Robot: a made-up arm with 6 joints.
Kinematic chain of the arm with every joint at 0, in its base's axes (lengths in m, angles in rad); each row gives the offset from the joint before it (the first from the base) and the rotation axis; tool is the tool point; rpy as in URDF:
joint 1: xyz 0 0 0.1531 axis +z
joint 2: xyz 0 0 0 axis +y
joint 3: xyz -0.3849 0 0.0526 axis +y
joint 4: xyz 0.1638 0 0.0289 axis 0.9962 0 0.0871
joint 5: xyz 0 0 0 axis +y
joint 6: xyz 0.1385 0 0.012 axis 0.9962 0 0.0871
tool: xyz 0 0 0 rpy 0 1.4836 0
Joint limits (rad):
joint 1: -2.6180..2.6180
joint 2: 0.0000..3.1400
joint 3: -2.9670..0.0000
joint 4: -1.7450..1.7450
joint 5: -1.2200..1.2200
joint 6: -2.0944..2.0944
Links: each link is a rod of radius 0.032 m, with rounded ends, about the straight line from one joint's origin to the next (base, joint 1, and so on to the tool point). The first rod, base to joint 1, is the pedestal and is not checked.
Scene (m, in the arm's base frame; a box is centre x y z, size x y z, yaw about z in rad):
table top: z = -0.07
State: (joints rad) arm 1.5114 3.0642 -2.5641 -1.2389 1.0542 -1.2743
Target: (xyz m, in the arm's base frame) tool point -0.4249 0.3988 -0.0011
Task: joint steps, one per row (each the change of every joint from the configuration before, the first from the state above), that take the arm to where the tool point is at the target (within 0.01 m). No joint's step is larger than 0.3 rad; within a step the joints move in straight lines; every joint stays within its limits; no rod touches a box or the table.
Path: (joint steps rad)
1: 0.2665 -0.0078 0.0253 0.0354 0.0095 0.0000
2: 0.2666 -0.0078 0.0253 0.0354 0.0096 0.0000
3: 0.2665 -0.0078 0.0253 0.0355 0.0095 0.0000
4: 0.2665 -0.0078 0.0253 0.0354 0.0095 0.0000

